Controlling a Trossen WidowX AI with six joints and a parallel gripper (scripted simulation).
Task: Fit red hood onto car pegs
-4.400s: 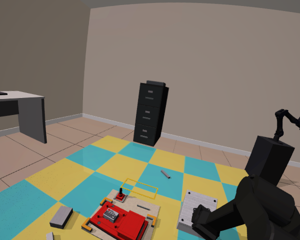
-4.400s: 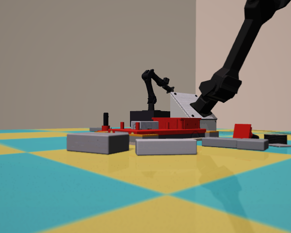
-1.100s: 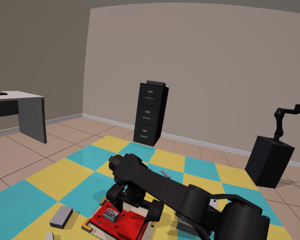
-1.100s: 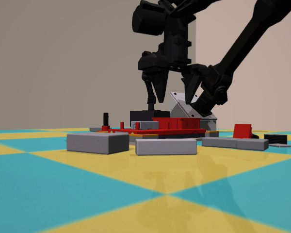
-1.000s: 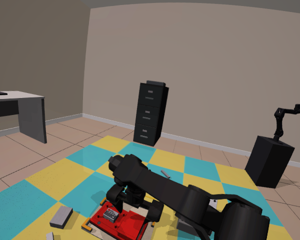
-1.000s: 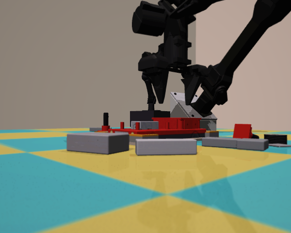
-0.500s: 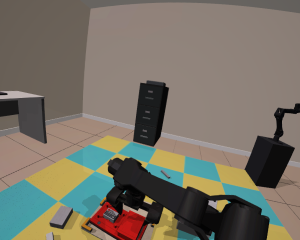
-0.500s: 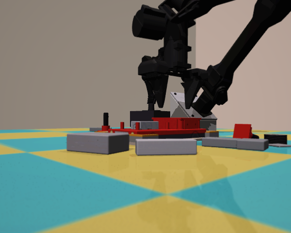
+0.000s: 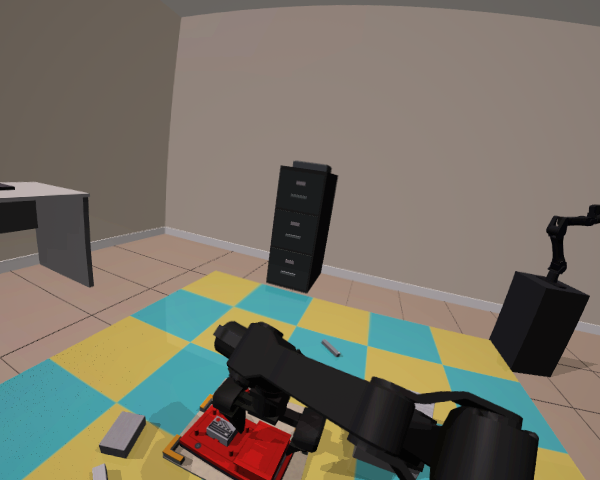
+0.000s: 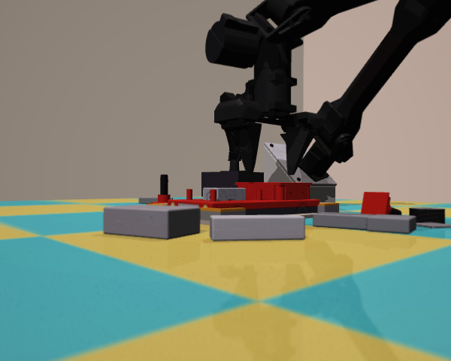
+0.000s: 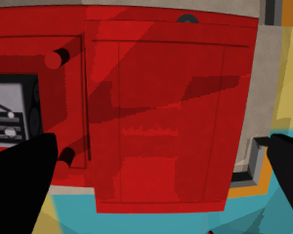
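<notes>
Right now the red hood is 2 cm below my gripper tip. Round my gripper tip: grey engine block 9 cm ahead, 1 cm to the right, 4 cm below; then grey cylinder 11 cm behind, 40 cm to the right, 6 cm below.
</notes>
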